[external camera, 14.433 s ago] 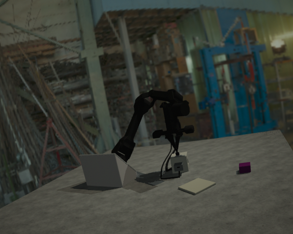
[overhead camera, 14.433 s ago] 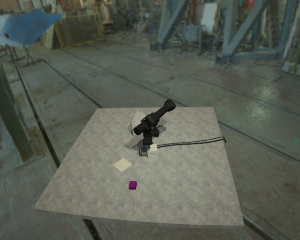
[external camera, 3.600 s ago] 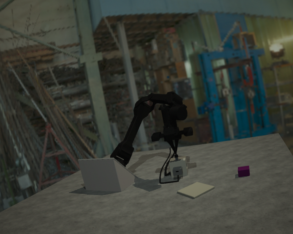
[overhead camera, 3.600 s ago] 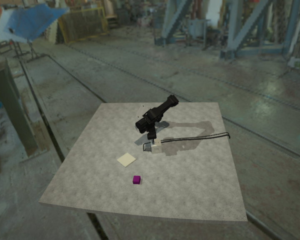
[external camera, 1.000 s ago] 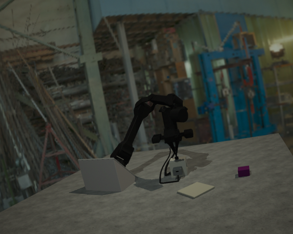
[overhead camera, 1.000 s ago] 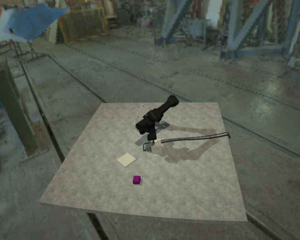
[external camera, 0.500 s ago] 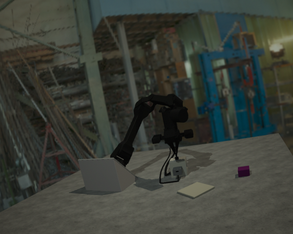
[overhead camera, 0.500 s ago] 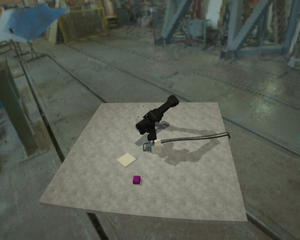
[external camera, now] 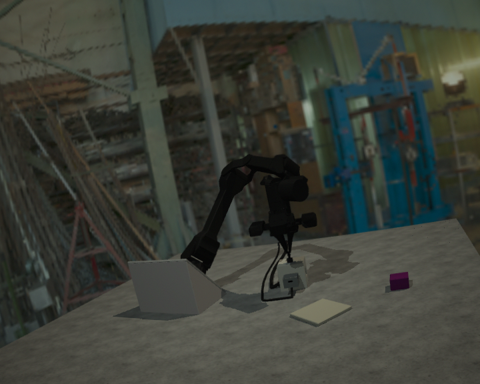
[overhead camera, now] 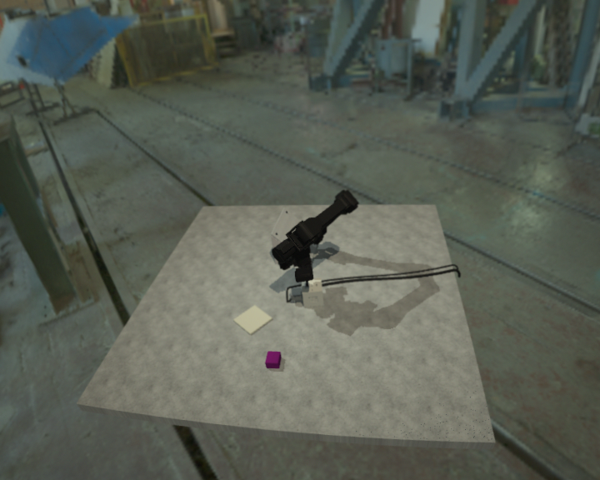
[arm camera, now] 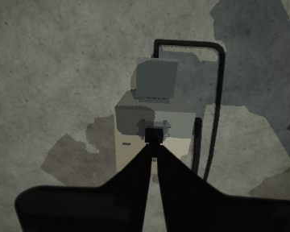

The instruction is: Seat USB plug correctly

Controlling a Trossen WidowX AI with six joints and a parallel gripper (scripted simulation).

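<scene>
My gripper tip is 20 mm above the black USB plug. Also, from my gripper tip: cream flat tile: 120 mm ahead, 200 mm to the right, 100 mm below; then small purple block: 310 mm ahead, 80 mm to the right, 90 mm below.
</scene>
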